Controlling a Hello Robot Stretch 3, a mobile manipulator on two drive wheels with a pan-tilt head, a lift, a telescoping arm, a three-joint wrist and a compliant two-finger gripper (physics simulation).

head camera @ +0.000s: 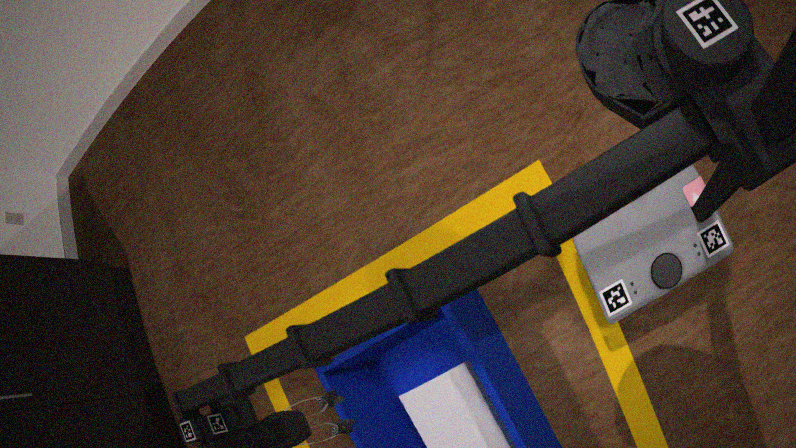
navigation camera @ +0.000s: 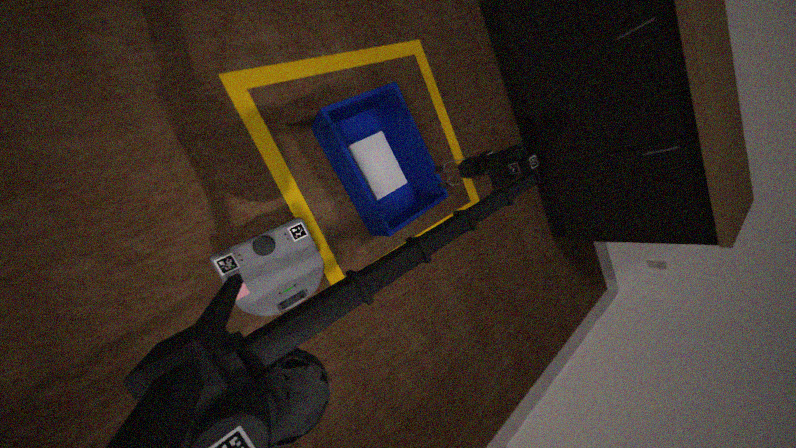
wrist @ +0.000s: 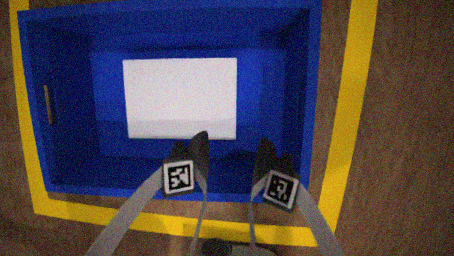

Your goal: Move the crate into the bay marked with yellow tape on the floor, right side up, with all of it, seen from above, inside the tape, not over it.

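Frame: origin at the robot's base, x left, y back, z up, level; metres.
Seen in the pictures: gripper, fingertip midpoint: [head camera: 345, 410] [navigation camera: 437, 178] [wrist: 232, 152]; robot's base, origin of the base link: [head camera: 664, 269] [navigation camera: 264, 244].
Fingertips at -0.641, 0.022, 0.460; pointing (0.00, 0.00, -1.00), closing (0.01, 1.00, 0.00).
Offsets run from my fingertips to a thing's top centre, as dx, dy, dz.
The blue crate @[+0.006, -0.149, -0.240] [head camera: 504, 361] [navigation camera: 342, 166] [wrist: 260, 90] stands upright, open side up, on the floor. In the navigation view it lies within the yellow tape [head camera: 456, 223] [navigation camera: 266, 147] [wrist: 350, 100], with floor showing between it and the tape. In the wrist view its left rim appears close to the tape. A white block @[+0.006, -0.149, -0.389] [head camera: 456, 406] [navigation camera: 378, 166] [wrist: 180, 97] lies in the crate. My gripper [head camera: 338, 412] [navigation camera: 442, 176] [wrist: 232, 152] is partly open, its fingertips apart at the crate's long side facing the cabinet. Whether they touch the crate is unclear. The head view cuts off part of the crate.
My grey base [head camera: 601, 264] [navigation camera: 278, 261] stands at the tape's side opposite the dark cabinet [head camera: 66, 345] [navigation camera: 601, 111]. My arm [head camera: 473, 256] [navigation camera: 334, 300] extends over one end of the bay. The gripper's wrist is close to the cabinet. A pale wall [head camera: 66, 111] [navigation camera: 668, 333] stands beyond.
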